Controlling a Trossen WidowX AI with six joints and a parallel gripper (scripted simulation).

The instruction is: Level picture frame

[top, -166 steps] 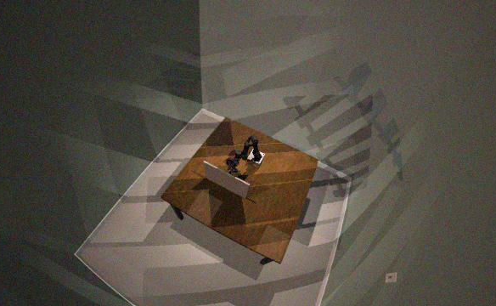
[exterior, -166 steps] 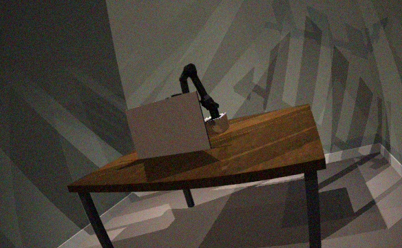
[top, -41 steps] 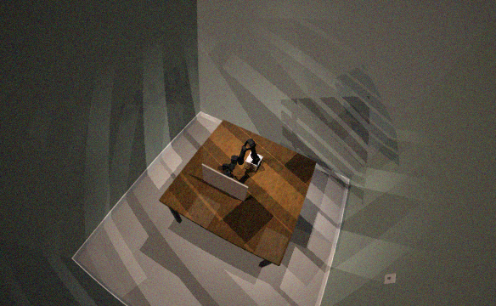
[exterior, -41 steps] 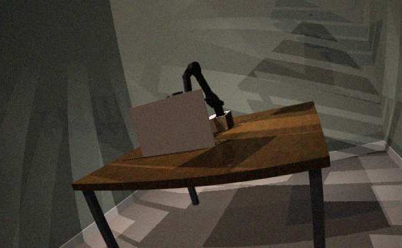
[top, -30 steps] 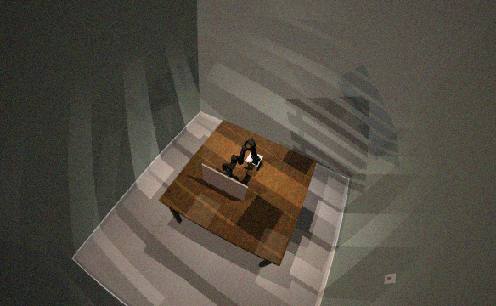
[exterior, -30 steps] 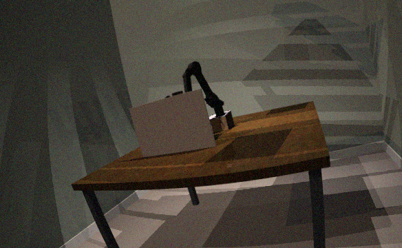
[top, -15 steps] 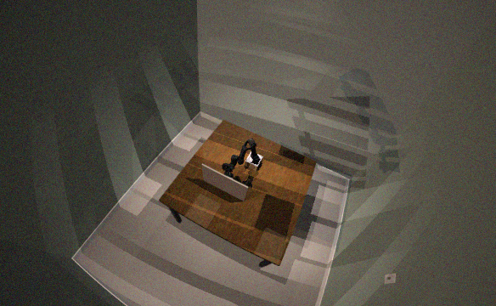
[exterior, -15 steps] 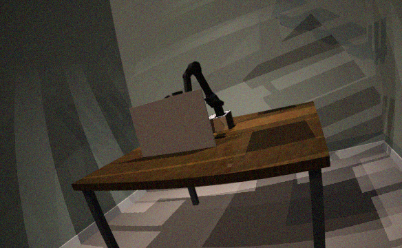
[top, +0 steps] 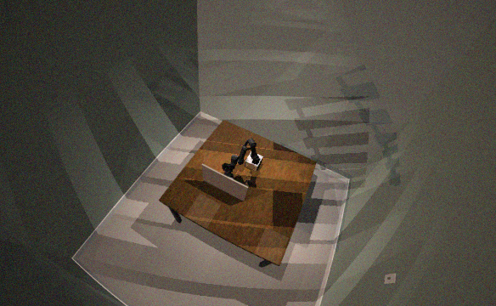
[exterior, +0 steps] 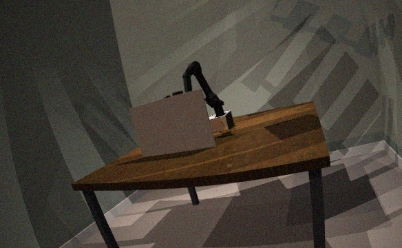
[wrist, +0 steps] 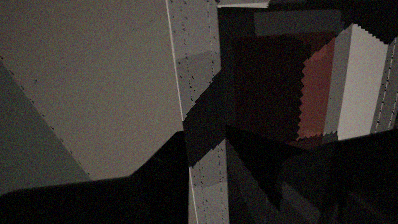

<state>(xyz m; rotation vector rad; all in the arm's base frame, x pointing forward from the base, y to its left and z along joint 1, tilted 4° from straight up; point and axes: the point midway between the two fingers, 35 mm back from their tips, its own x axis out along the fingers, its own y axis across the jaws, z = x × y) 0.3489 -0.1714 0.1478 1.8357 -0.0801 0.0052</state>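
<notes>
My gripper tip is 5 cm above the picture frame, 2 cm to the right of it and 1 cm short of it. From my gripper tip the other things lie so: wall panel: 6 cm below, 2 cm ahead, 1 cm to the left.
</notes>
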